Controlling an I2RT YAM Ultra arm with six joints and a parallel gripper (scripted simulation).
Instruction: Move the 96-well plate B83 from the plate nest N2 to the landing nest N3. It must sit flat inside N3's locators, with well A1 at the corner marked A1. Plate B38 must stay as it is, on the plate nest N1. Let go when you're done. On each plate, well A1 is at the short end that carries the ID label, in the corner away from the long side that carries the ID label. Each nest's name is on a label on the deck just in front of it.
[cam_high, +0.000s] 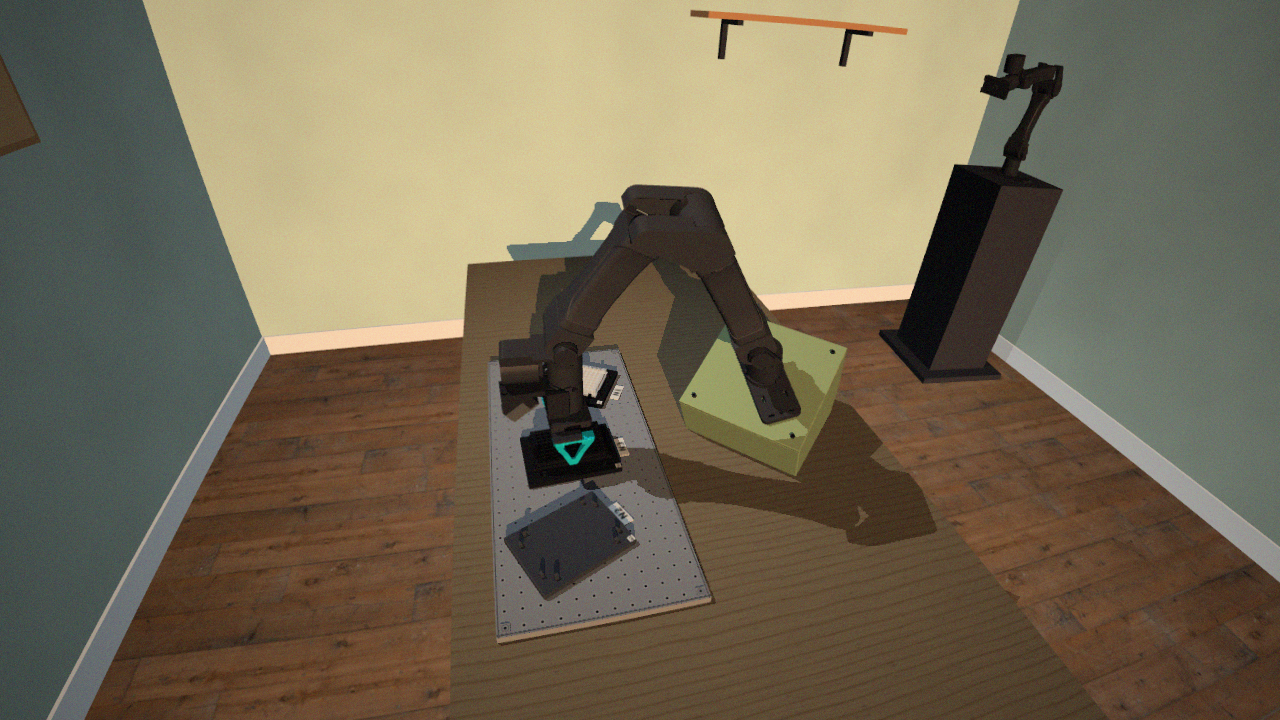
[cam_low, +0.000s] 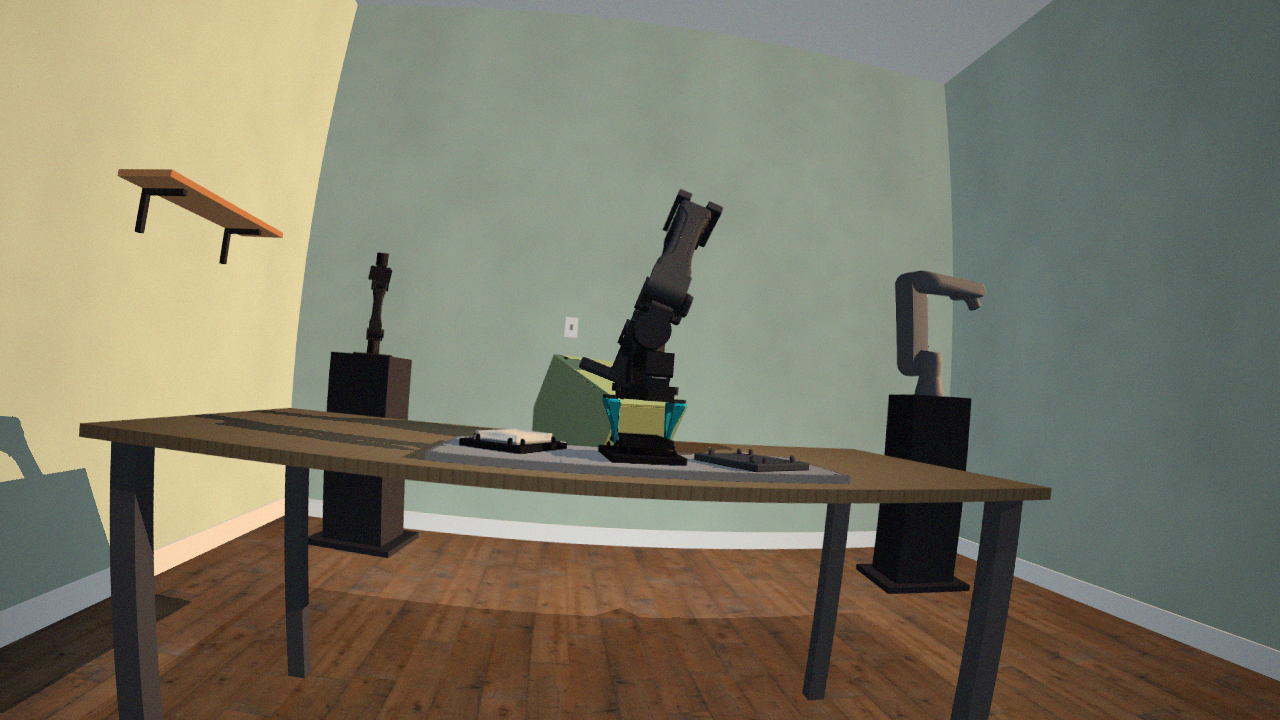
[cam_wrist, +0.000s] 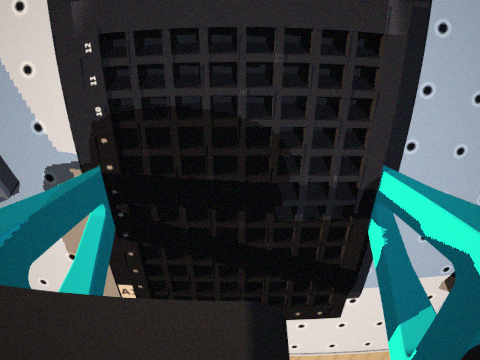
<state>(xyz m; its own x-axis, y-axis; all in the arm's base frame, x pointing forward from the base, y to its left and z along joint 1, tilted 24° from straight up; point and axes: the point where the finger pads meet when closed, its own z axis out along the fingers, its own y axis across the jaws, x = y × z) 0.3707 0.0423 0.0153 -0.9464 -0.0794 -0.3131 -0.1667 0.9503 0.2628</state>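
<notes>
The black 96-well plate lies right at my hand. Also, from my hand: N2 label 80 mm behind, 140 mm to the left, 30 mm below; A1 mark 90 mm behind, 200 mm to the left, 20 mm below; white plate 10 mm behind, 210 mm to the right, 10 mm below.
</notes>
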